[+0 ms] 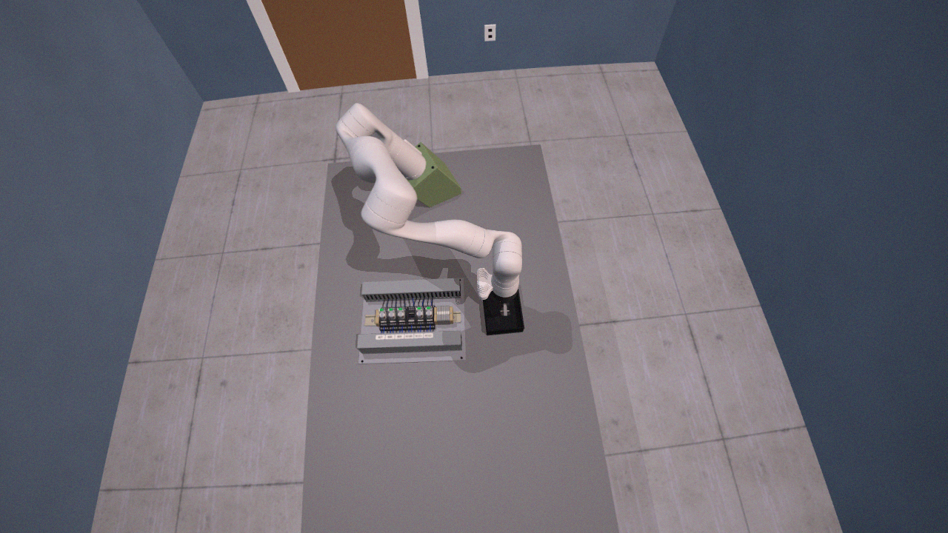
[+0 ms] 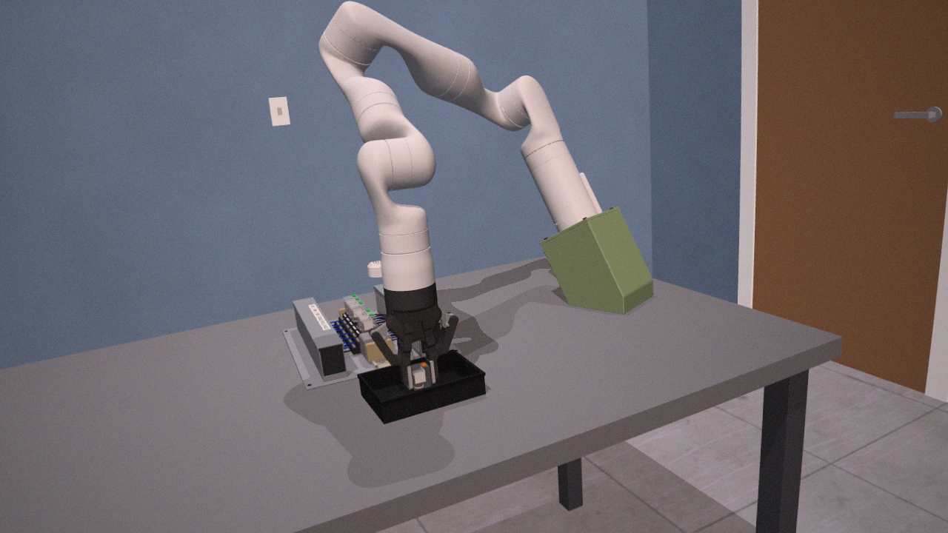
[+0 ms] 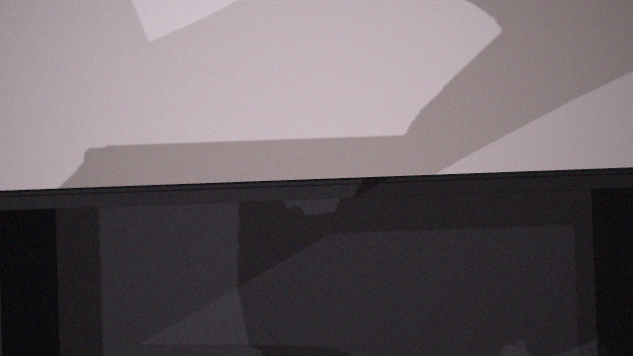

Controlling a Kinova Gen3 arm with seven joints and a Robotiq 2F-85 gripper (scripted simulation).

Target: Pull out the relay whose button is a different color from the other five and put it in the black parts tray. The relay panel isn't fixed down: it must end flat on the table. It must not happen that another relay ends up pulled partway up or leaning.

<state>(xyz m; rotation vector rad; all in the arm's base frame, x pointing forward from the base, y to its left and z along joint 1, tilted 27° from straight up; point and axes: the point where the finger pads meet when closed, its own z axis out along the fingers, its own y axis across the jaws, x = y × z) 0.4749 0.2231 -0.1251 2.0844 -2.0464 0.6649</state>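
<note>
The relay lies 10 mm below my hand. The rest, counted from my hand: black parts tray (20 mm below); then relay panel (10 mm ahead, 280 mm to the right).
</note>
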